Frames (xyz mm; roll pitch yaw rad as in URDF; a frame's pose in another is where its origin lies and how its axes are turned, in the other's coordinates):
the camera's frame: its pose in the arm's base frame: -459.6 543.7 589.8 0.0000 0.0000 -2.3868
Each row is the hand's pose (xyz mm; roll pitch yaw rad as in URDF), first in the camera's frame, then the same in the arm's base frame.
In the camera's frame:
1: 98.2 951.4 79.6 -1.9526 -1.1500 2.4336
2: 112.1 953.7 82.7 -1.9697 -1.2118 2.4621
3: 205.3 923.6 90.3 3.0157 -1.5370 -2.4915
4: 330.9 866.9 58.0 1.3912 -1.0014 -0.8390
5: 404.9 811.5 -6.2 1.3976 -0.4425 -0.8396
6: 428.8 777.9 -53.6 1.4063 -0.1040 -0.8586
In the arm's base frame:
1: 120.7 -216.6 669.4 -1.9526 -1.1500 0.0468
2: 112.2 -227.8 672.5 -1.9697 -1.2118 0.0753
3: 23.6 -269.7 680.1 3.0157 -1.5370 1.4049
4: -106.7 -314.5 647.8 1.3912 -1.0014 3.0574
5: -198.5 -324.8 583.6 1.3976 -0.4425 3.0568
6: -239.0 -316.7 536.2 1.4063 -0.1040 3.0378

